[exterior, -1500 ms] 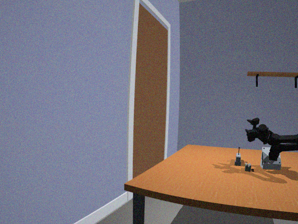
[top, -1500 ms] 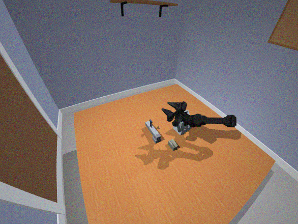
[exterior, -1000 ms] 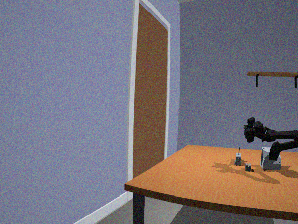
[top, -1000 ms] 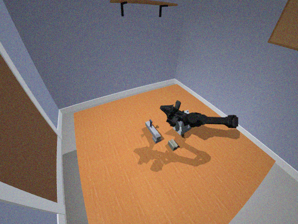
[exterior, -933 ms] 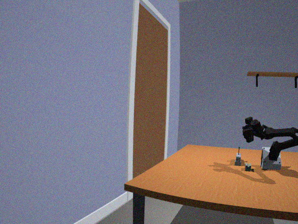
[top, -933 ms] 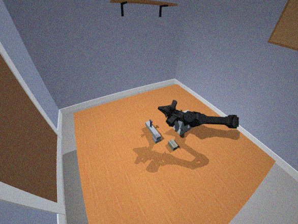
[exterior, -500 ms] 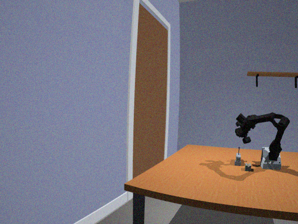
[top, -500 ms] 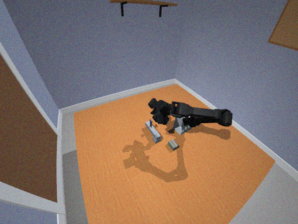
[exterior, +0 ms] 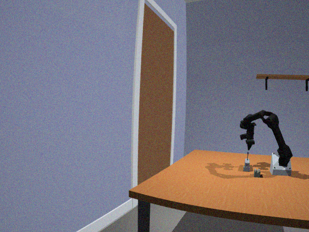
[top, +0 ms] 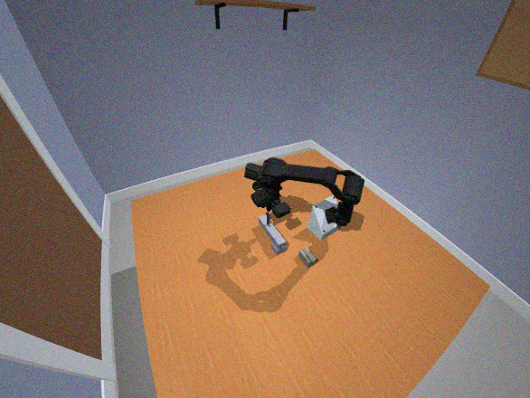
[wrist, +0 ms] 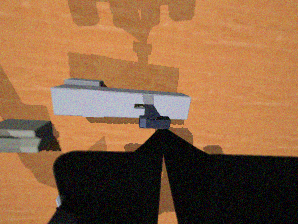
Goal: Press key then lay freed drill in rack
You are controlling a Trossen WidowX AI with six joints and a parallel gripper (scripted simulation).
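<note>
Now: the dark key 1 cm to the left of my gripper tip and 5 cm below it. Round my gripper tip: grey holder block 4 cm to the left, 10 cm below; then drill 6 cm to the left, 9 cm below; then grey rack 7 cm behind, 21 cm to the left, 12 cm below.
</note>
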